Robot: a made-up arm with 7 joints. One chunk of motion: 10 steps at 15 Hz.
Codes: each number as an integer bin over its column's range. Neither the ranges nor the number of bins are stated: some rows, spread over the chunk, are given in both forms.
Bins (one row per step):
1: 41 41 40 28 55 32 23
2: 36 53 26 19 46 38 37
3: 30 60 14 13 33 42 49
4: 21 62 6 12 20 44 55
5: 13 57 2 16 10 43 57
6: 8 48 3 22 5 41 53
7: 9 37 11 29 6 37 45
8: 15 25 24 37 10 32 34
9: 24 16 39 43 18 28 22
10: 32 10 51 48 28 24 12
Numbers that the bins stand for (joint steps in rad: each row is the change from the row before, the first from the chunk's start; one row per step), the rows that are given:
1: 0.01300 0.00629 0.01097 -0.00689 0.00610 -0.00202 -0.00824
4: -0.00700 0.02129 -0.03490 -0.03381 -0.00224 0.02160 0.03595
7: -0.01900 0.00343 -0.02816 -0.00521 -0.00557 0.00783 0.02214
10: 0.00400 -0.01586 0.02581 0.02676 -0.00033 -0.01776 -0.02343
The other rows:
2: 0.00800 0.01486 -0.00792 -0.02203 0.00395 0.00979 0.01110
3: 0.00200 0.01986 -0.02411 -0.03213 0.00086 0.01767 0.02767
5: -0.01500 0.01771 -0.04030 -0.02708 -0.00462 0.01963 0.03871
6: -0.02000 0.01129 -0.03895 -0.01698 -0.00581 0.01570 0.03319
8: -0.01300 -0.00514 -0.01062 0.00825 -0.00462 -0.00202 0.00695
9: -0.00400 -0.01157 0.00962 0.01835 -0.00271 -0.00989 -0.00962

